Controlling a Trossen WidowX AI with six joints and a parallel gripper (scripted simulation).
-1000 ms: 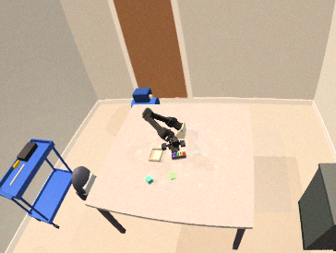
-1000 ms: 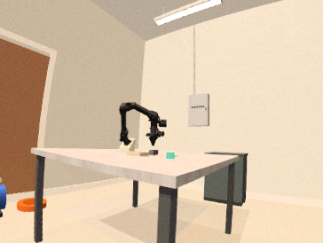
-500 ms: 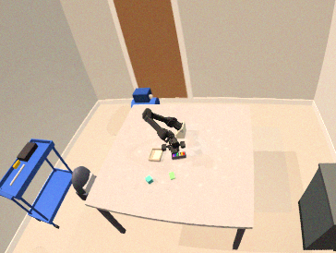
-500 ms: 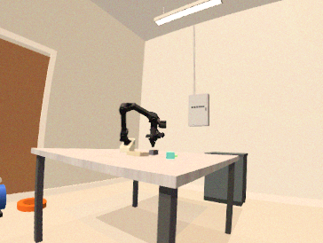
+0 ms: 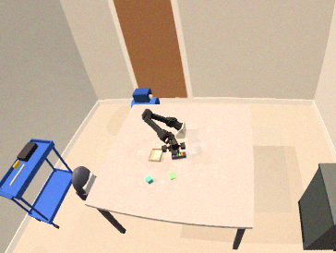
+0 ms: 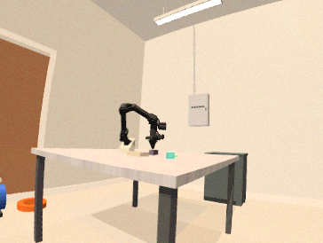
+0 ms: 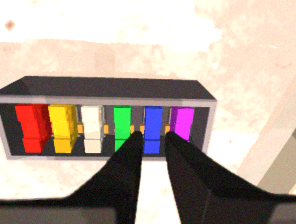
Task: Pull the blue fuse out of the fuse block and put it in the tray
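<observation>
Right now the blue fuse is 2 cm below my gripper tip. From my gripper tip the other things lie so: white fuse 3 cm to the left, 2 cm below, 1 cm behind; then magenta fuse 2 cm to the right, 2 cm below, 1 cm ahead; then green fuse 2 cm below, 1 cm to the left, 1 cm behind.
</observation>
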